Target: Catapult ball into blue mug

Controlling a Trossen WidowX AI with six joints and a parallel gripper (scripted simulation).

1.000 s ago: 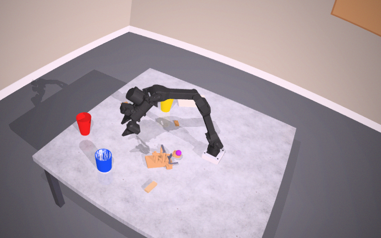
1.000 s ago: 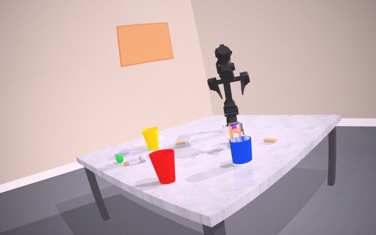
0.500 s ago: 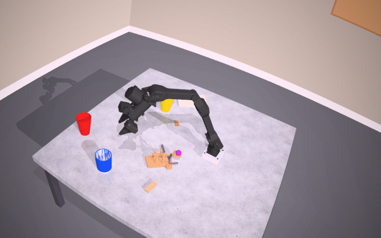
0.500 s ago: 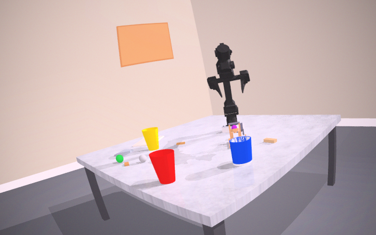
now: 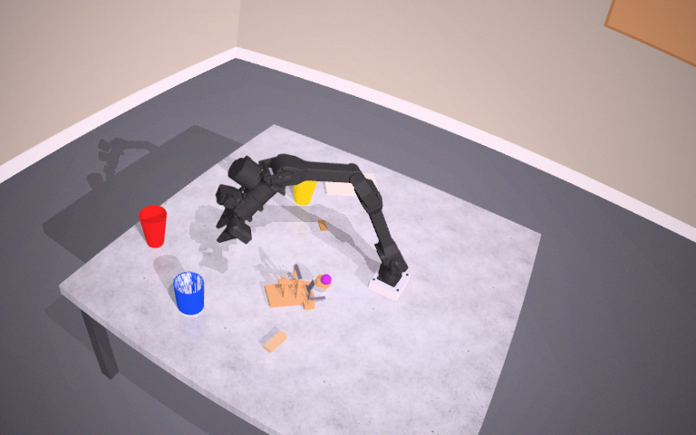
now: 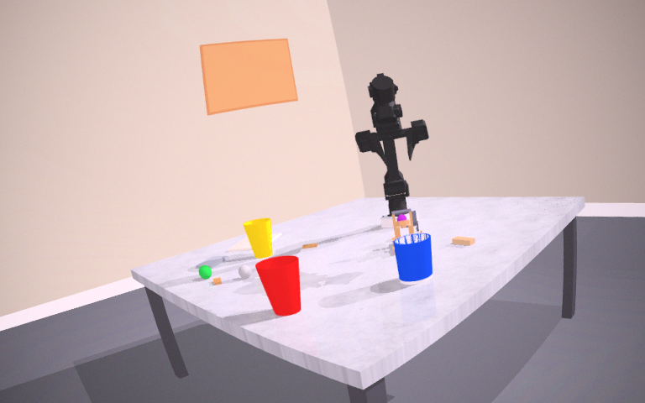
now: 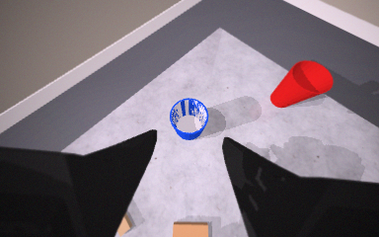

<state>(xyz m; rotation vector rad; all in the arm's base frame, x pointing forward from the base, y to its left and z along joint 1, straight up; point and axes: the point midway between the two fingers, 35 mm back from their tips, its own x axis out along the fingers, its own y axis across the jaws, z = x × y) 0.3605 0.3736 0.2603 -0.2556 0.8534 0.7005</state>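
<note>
The purple ball lies 24 cm to the right of my gripper tip, 23 cm behind it and 21 cm below it. The rest, counted from my gripper tip: wooden catapult: 22 cm below, 19 cm behind, 18 cm to the right; blue mug: 24 cm below, 6 cm to the left, 6 cm ahead; red cup: 34 cm ahead, 24 cm below, 7 cm to the right.
</note>
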